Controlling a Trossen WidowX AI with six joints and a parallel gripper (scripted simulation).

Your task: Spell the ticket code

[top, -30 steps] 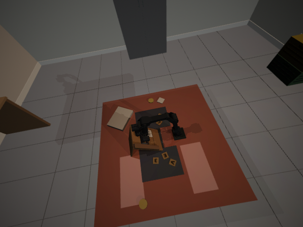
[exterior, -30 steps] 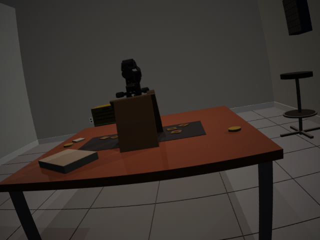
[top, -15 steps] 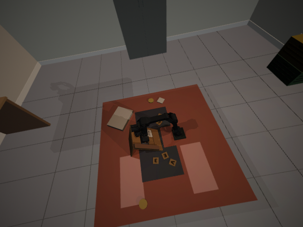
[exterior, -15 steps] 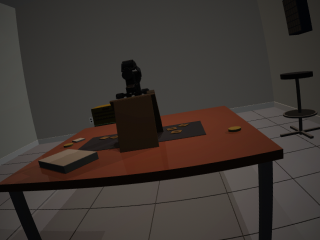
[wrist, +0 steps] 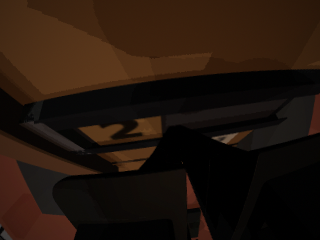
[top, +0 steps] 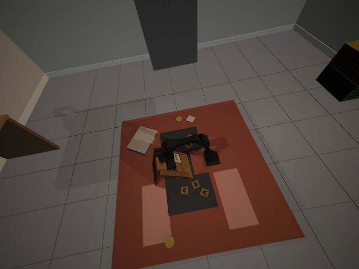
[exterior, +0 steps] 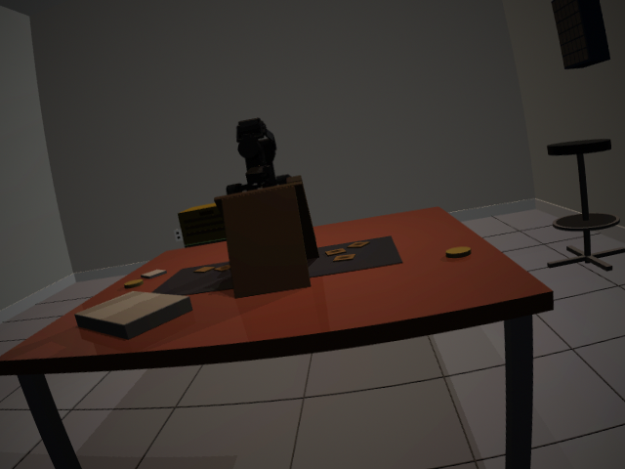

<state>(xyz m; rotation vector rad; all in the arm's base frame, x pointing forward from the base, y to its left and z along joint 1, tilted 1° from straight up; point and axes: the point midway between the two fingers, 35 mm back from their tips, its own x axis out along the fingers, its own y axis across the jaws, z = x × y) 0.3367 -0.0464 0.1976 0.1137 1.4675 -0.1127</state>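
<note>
Right now my gripper tip is 10 mm short of the tile and 30 mm to the right of it. The rest, counted from my gripper tip: book: 190 mm ahead, 400 mm to the right, 160 mm below; then dark mat: 140 mm behind, 180 mm below; then white ticket: 60 mm behind, 40 mm to the right, 70 mm below.
</note>
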